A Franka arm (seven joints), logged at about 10 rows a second.
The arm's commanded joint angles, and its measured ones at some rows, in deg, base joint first. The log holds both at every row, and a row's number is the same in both.
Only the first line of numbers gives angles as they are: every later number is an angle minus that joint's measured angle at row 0.
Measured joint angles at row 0: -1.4 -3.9 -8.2 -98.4 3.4 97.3 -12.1
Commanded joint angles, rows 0 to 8: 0.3 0.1 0.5 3.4 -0.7 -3.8 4.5; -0.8 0.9 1.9 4.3 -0.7 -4.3 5.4; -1.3 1.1 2.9 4.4 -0.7 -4.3 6.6; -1.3 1.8 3.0 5.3 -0.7 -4.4 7.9; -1.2 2.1 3.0 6.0 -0.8 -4.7 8.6; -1.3 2.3 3.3 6.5 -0.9 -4.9 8.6; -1.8 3.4 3.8 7.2 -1.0 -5.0 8.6; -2.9 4.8 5.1 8.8 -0.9 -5.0 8.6; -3.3 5.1 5.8 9.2 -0.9 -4.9 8.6
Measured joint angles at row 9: -1.9 3.1 4.0 6.0 -0.1 -3.2 7.4
